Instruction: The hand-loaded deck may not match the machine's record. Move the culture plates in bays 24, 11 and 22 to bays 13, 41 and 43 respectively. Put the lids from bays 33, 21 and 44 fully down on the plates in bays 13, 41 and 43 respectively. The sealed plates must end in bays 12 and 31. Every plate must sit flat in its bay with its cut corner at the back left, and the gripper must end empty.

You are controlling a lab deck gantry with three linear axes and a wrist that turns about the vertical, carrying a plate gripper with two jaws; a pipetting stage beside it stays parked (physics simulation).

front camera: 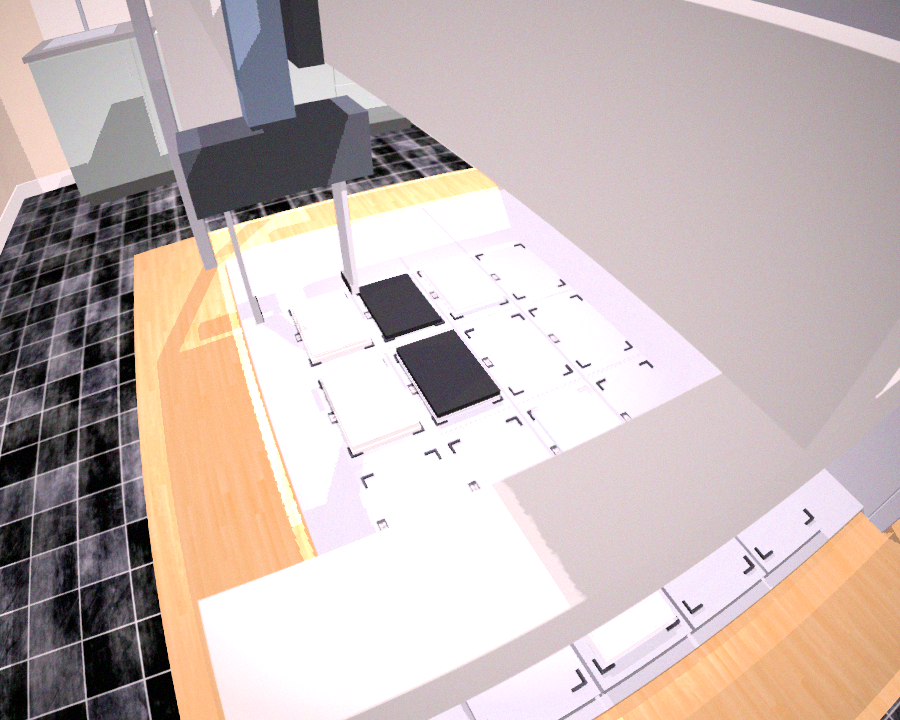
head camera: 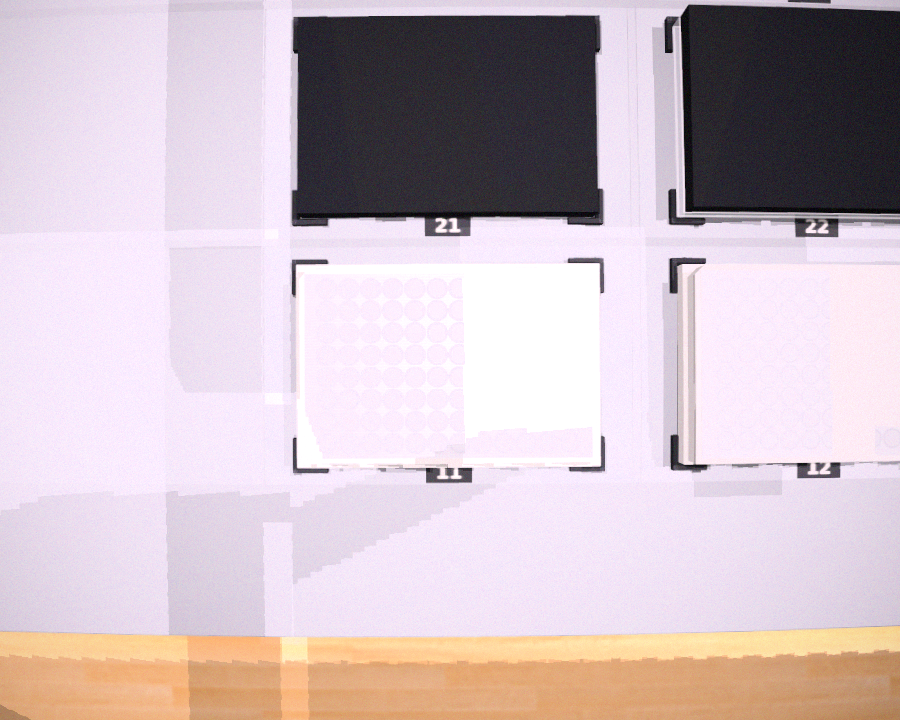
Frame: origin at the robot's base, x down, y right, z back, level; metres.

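Seen in the pictures: gripper, fingertip midpoint: (front camera: 304, 299); robot's base, link origin: (front camera: 290, 311) (head camera: 301, 465).
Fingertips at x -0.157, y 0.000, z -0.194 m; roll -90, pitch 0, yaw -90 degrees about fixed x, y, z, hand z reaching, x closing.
Note:
Pixels of each thing's middle, then the offset from my fingertips to it.
- white plate with wells, body centre: (head camera: 448, 365) (front camera: 328, 323) dx +0.149, dy -0.043, dz +0.130 m
- taller white stack, body centre: (head camera: 829, 363) (front camera: 367, 401) dx +0.149, dy -0.043, dz -0.034 m
- white piece, body centre: (front camera: 461, 283) dx +0.149, dy -0.257, dz +0.130 m
- white plate, body centre: (front camera: 602, 586) dx +0.135, dy -0.150, dz -0.362 m
My gripper (front camera: 306, 303) is open and empty, its two long fingers wide apart near the far side of bay 11. Its exact height is hard to tell, and it does not show in the head view. A white plate with wells (head camera: 382, 360) (front camera: 330, 330) lies in bay 11; its cut corner is unclear. A black lid (head camera: 448, 116) (front camera: 399, 306) lies low in bay 21. Another black lid (head camera: 788, 108) (front camera: 446, 373) sits on a plate in bay 22. A taller white stack (head camera: 773, 360) (front camera: 375, 405) stands in bay 12.
A white piece (front camera: 461, 289) lies beyond the black lids, and another (front camera: 577, 412) is partly hidden. A white plate (front camera: 634, 626) lies in the near row. A large pale beam (front camera: 375, 600) and a grey panel (front camera: 600, 150) cover parts of the deck in the front view.

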